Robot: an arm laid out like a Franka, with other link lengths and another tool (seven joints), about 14 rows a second.
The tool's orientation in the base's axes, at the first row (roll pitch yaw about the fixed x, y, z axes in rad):
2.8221 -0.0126 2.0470
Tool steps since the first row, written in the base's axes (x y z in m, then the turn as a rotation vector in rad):
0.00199 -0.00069 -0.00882 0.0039 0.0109 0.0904
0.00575 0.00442 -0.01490 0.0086 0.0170 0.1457
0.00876 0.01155 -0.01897 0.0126 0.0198 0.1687
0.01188 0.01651 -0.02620 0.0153 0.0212 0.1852
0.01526 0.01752 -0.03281 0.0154 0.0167 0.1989
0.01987 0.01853 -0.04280 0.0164 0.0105 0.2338
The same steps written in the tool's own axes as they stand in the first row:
-0.00164 -0.00139 0.00881 0.0090 0.0364 -0.0831
0.00110 0.00209 0.01640 0.0130 0.0604 -0.1333
0.00601 0.00644 0.02219 0.0139 0.0722 -0.1536
0.00890 0.00894 0.03068 0.0142 0.0803 -0.1683
0.00816 0.01016 0.03803 0.0103 0.0827 -0.1820
0.00682 0.01136 0.04893 0.0048 0.0918 -0.2158

